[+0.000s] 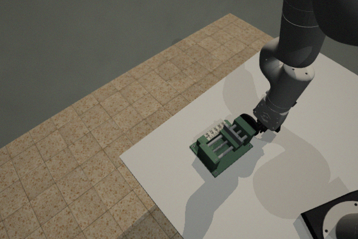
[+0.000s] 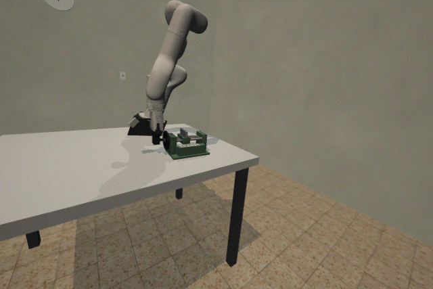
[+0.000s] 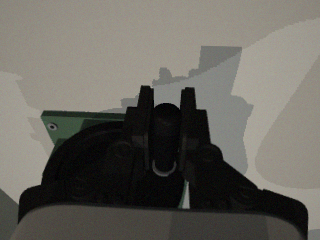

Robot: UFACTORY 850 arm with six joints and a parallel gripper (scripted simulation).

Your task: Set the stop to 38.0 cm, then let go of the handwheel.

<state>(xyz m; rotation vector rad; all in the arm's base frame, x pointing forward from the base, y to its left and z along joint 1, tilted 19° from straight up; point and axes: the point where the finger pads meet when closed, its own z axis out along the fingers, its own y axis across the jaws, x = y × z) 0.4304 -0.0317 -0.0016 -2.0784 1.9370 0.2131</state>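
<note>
Now: hand 14 cm to the right of the stop block, 3 cm short of it and 2 cm below it. Round my hand: black handwheel 2 cm to the left, 1 cm ahead.
</note>
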